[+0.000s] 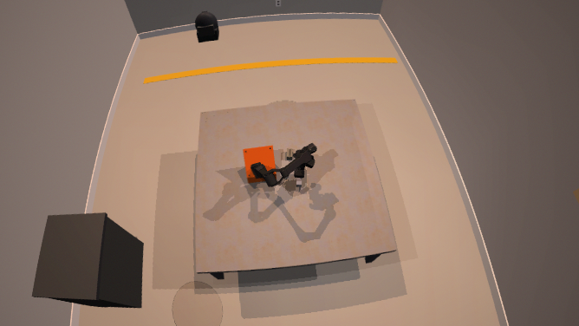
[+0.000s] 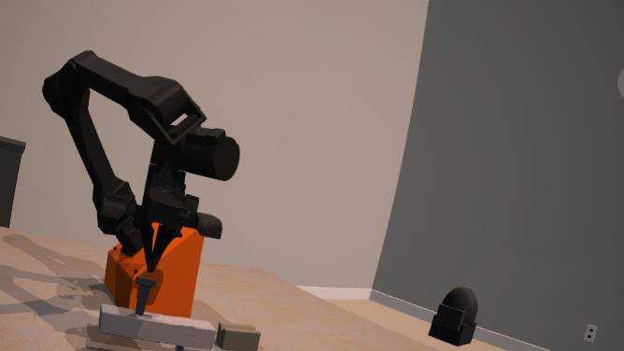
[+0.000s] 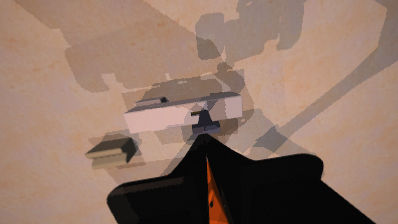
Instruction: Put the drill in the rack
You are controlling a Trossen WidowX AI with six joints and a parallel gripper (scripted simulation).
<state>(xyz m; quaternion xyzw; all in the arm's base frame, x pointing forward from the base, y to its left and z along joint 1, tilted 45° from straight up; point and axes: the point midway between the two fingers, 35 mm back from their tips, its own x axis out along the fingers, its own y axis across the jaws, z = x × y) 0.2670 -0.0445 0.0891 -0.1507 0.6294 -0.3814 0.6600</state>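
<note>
My gripper tip is 40 mm above the key and 10 mm to the left of it. Round my gripper tip: drill: 90 mm below, 40 mm to the left, 20 mm ahead; then olive-grey rack: 210 mm to the left, 120 mm below, 10 mm behind.
</note>
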